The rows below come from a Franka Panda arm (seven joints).
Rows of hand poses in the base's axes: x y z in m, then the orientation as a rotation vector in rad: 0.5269, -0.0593, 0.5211, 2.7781, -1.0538, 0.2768; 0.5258, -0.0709, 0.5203, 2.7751, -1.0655, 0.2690; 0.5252, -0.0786, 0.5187, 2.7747, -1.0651, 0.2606; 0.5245, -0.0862, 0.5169, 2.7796, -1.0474, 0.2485; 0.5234, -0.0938, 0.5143, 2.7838, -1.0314, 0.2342; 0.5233, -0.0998, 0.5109, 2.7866, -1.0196, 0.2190; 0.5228, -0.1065, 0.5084, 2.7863, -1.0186, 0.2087; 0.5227, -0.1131, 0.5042, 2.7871, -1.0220, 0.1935; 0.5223, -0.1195, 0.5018, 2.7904, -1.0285, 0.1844; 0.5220, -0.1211, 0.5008, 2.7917, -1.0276, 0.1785
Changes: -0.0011, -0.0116, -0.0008, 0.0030, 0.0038, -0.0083; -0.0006, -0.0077, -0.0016, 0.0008, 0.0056, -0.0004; -0.0007, -0.0076, -0.0018, -0.0003, 0.0096, 0.0113; -0.0011, -0.0076, -0.0026, 0.0002, 0.0109, 0.0099; -0.0001, -0.0060, -0.0034, 0.0007, 0.0111, 0.0070; -0.0005, -0.0067, -0.0025, 0.0011, 0.0069, -0.0001; -0.0001, -0.0066, -0.0042, 0.0045, 0.0091, -0.0027; -0.0004, -0.0064, -0.0024, 0.0068, 0.0039, -0.0035; -0.0003, -0.0016, -0.0010, 0.0019, 0.0036, 0.0006
